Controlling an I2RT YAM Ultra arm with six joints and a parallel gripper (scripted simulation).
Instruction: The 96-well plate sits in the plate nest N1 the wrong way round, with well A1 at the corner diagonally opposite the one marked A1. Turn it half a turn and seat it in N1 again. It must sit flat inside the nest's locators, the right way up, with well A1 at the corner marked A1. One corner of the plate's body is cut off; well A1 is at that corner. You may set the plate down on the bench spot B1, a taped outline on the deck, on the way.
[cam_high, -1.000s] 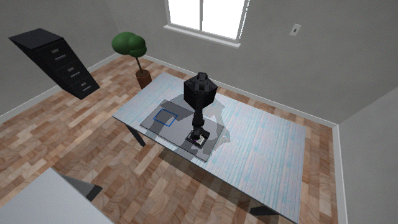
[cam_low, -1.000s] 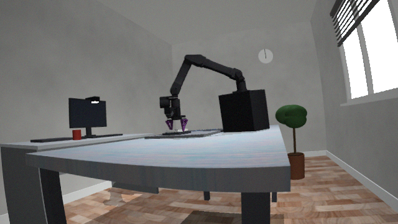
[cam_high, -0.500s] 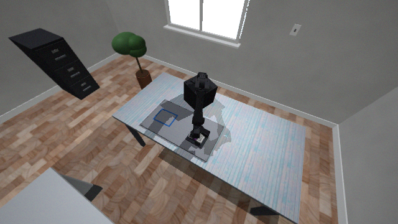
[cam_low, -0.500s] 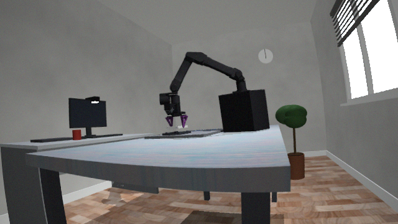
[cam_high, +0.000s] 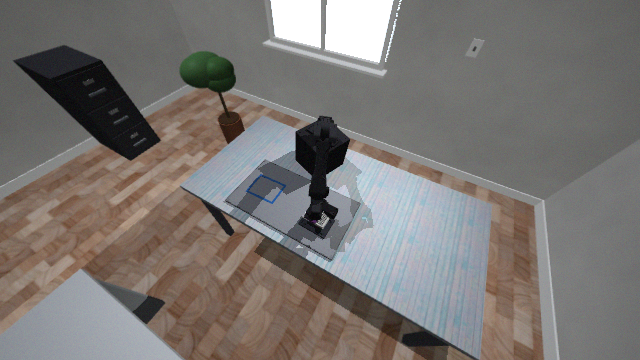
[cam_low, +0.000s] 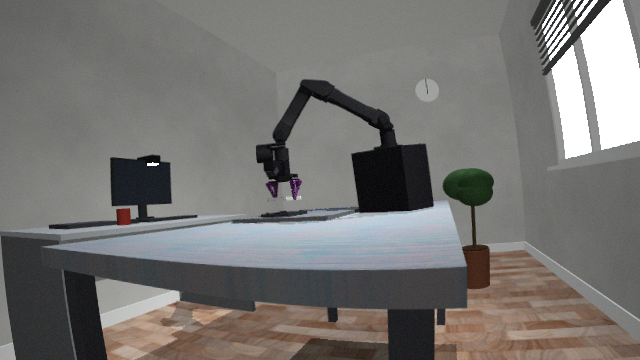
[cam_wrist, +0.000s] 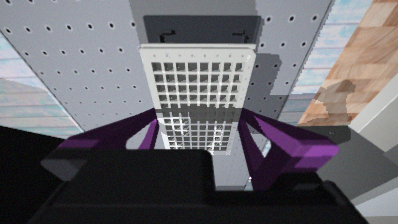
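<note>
Right now the dark plate nest N1 is 6 cm below my hand. From my hand the other things lie so: white 96-well plate: right at my hand.
</note>
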